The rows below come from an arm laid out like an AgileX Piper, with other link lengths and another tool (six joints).
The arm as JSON. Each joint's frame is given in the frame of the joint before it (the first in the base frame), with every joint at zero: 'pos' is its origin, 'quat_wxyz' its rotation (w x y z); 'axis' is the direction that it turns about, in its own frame. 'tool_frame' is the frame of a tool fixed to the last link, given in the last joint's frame.
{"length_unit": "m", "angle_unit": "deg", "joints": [
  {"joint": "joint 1", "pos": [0.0, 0.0, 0.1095], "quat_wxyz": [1.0, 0.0, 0.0, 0.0], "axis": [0.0, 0.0, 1.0]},
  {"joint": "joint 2", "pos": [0.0, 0.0, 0.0], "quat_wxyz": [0.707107, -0.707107, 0.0, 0.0], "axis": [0.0, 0.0, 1.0]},
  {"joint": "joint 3", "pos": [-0.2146, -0.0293, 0.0], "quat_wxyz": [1.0, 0.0, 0.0, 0.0], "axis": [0.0, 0.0, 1.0]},
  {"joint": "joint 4", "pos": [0.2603, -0.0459, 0.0], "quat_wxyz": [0.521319, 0.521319, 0.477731, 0.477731], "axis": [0.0, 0.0, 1.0]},
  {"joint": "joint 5", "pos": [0.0, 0.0, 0.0], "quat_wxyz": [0.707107, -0.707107, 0.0, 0.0], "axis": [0.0, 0.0, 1.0]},
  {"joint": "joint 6", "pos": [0.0, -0.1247, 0.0], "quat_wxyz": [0.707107, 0.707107, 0.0, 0.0], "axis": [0.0, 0.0, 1.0]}
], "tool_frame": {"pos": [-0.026, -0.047, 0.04], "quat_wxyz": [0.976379, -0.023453, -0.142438, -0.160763]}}
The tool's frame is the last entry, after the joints.
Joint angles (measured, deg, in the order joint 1, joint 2, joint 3, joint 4, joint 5, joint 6), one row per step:
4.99, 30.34, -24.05, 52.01, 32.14, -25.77
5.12, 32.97, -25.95, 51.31, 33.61, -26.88
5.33, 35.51, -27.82, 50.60, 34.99, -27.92
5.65, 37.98, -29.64, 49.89, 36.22, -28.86
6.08, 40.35, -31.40, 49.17, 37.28, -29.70
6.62, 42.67, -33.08, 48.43, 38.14, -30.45
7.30, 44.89, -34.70, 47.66, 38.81, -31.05
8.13, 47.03, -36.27, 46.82, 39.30, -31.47
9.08, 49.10, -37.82, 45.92, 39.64, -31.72
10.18, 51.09, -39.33, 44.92, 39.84, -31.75
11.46, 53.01, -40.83, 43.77, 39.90, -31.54
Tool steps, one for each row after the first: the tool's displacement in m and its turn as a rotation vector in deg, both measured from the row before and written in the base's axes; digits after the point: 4 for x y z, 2 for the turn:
0.0043, 0.0037, 0.0004, -1.68, 1.02, 1.70
0.0043, 0.0038, 0.0004, -1.60, 0.94, 1.71
0.0043, 0.0040, 0.0002, -1.49, 0.88, 1.69
0.0042, 0.0041, 0.0002, -1.40, 0.78, 1.65
0.0043, 0.0043, -0.0002, -1.35, 0.72, 1.59
0.0042, 0.0045, -0.0002, -1.26, 0.62, 1.53
0.0041, 0.0049, -0.0003, -1.19, 0.55, 1.48
0.0040, 0.0052, -0.0002, -1.13, 0.48, 1.42
0.0038, 0.0056, -0.0003, -1.09, 0.43, 1.37
0.0036, 0.0062, -0.0002, -1.08, 0.36, 1.35

